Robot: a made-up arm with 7 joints. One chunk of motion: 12 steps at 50 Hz.
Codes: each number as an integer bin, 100 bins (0 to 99) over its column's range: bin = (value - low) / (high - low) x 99, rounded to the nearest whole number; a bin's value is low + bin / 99 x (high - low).
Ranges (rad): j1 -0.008..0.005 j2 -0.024..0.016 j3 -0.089..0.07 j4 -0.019..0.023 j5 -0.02..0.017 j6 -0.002..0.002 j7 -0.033..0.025
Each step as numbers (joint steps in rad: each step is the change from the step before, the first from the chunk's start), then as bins.
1 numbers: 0.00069 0.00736 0.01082 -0.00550 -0.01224 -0.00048 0.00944
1 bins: 66 78 62 32 21 38 72
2 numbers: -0.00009 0.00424 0.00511 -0.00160 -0.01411 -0.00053 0.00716
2 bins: 60 70 59 41 16 36 69
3 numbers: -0.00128 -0.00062 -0.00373 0.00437 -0.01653 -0.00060 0.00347
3 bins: 51 58 53 55 9 35 62
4 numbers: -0.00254 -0.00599 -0.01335 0.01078 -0.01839 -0.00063 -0.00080
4 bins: 42 45 47 70 4 34 55
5 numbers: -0.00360 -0.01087 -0.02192 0.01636 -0.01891 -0.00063 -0.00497
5 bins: 34 32 42 83 3 34 48
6 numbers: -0.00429 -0.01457 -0.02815 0.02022 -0.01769 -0.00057 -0.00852
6 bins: 28 23 38 92 6 35 42
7 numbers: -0.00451 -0.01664 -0.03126 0.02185 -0.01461 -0.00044 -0.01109
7 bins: 27 18 36 96 14 39 37
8 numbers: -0.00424 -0.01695 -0.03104 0.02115 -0.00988 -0.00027 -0.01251
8 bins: 29 17 36 95 27 43 35
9 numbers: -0.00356 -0.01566 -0.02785 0.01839 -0.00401 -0.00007 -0.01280
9 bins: 34 21 38 88 43 48 34
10 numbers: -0.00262 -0.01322 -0.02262 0.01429 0.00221 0.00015 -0.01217
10 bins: 41 27 41 78 59 53 36
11 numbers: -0.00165 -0.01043 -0.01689 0.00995 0.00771 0.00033 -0.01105
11 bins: 48 34 45 68 74 58 37
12 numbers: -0.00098 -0.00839 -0.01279 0.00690 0.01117 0.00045 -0.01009
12 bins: 53 39 47 61 83 61 39
